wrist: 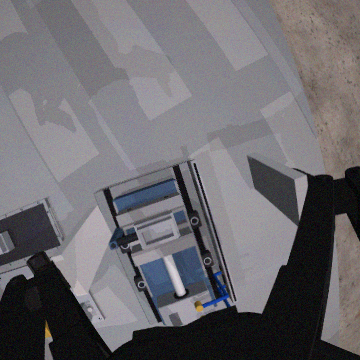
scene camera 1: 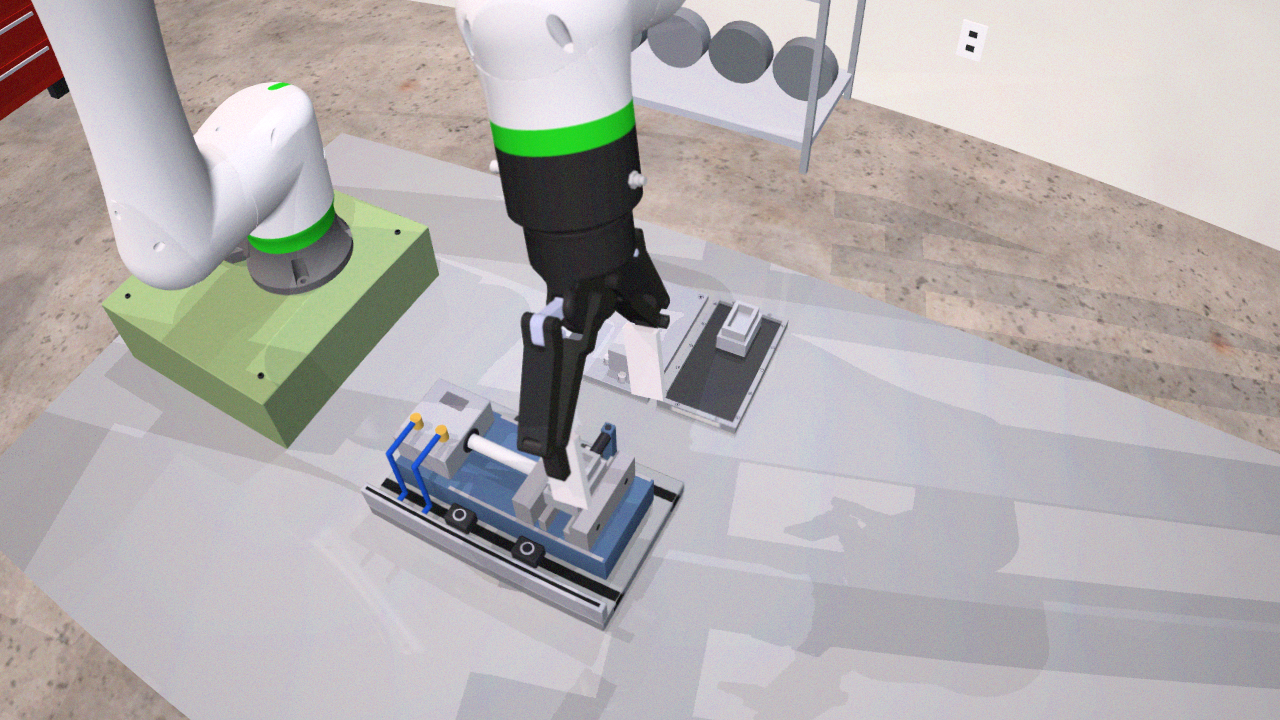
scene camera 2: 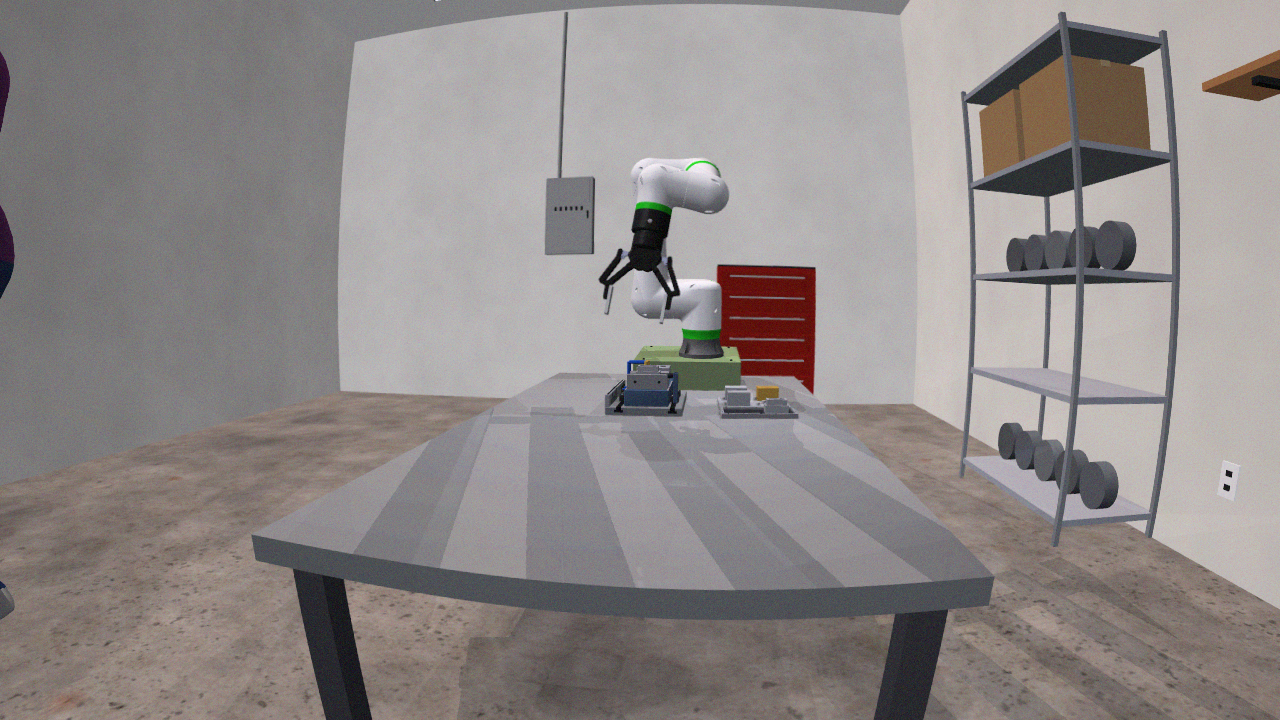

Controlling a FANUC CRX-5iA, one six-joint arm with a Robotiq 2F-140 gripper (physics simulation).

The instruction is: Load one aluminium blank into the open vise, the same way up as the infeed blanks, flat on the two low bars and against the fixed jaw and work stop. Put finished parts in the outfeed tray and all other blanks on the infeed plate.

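Places are measured from the arm's base along level axes (x down, y right, z back), in metres.
Pixels of known places: gripper, fingertip midpoint: (wrist: pixel 175 196) (scene camera 1: pixel 613 445) (scene camera 2: pixel 633 318); arm's base at its link origin: (scene camera 1: pixel 300 254) (scene camera 2: pixel 701 355).
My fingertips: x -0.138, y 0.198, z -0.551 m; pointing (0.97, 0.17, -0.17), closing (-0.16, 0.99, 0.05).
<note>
Ahead of a thing's pixels: the offset from my fingertips to its top centre. "spot": to the spot under its first point.
My gripper (scene camera 1: pixel 608 429) (scene camera 2: pixel 635 315) (wrist: pixel 175 196) is open and empty, high above the vise @(dz +0.132, dx +0.137, dy -0.036 m) (scene camera 1: pixel 631 534) (scene camera 2: pixel 650 395) (wrist: pixel 150 275). In the wrist view a grey part with a rectangular pocket @(dz +0.062, dx +0.122, dy -0.035 m) (wrist: pixel 156 231) sits between the vise jaws, beside the work stop @(spot: dz +0.052, dx +0.144, dy -0.099 m) (wrist: pixel 115 239); a finger covers most of it in scene camera 1. Another pocketed part @(dz -0.007, dx +0.196, dy -0.358 m) (scene camera 1: pixel 738 333) (scene camera 2: pixel 776 405) (wrist: pixel 5 242) lies on the dark outfeed tray (scene camera 1: pixel 716 385) (wrist: pixel 35 230). The infeed plate @(spot: dz +0.075, dx +0.228, dy -0.390 m) (scene camera 1: pixel 687 300) is partly hidden; a grey blank @(dz +0.102, dx +0.193, dy -0.273 m) (scene camera 1: pixel 617 358) (scene camera 2: pixel 736 395) shows on it.
An orange block @(dz +0.188, dx +0.193, dy -0.365 m) (scene camera 2: pixel 767 393) (wrist: pixel 47 330) is at the infeed area. Blue hoses with yellow fittings @(spot: dz +0.243, dx +0.126, dy -0.026 m) (scene camera 1: pixel 415 419) (wrist: pixel 199 306) rise by the vise. The green robot base (scene camera 1: pixel 349 340) (scene camera 2: pixel 729 371) stands behind it. A shelf rack (scene camera 2: pixel 1077 340) and red cabinet (scene camera 2: pixel 766 304) stand beyond the table.
</note>
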